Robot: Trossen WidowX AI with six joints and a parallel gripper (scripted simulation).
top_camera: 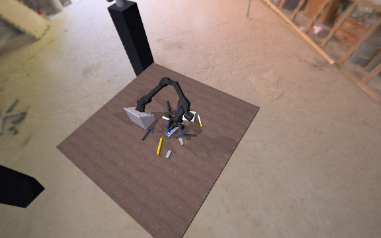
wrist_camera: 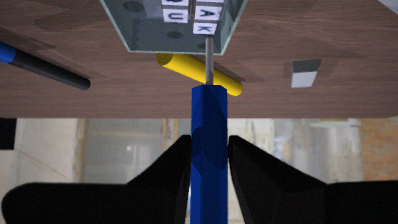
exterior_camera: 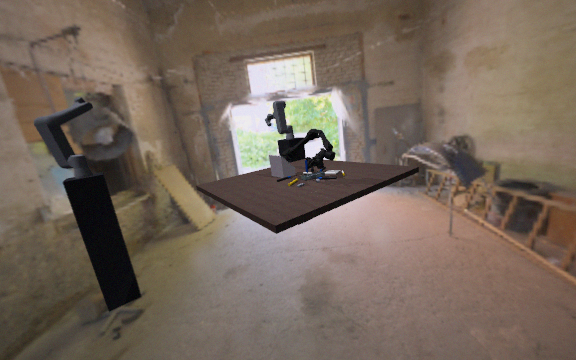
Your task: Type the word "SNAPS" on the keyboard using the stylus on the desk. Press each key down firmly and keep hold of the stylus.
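Right now my gripper tip is 250 mm to the right of the white pad, 80 mm above it and 30 mm short of it.
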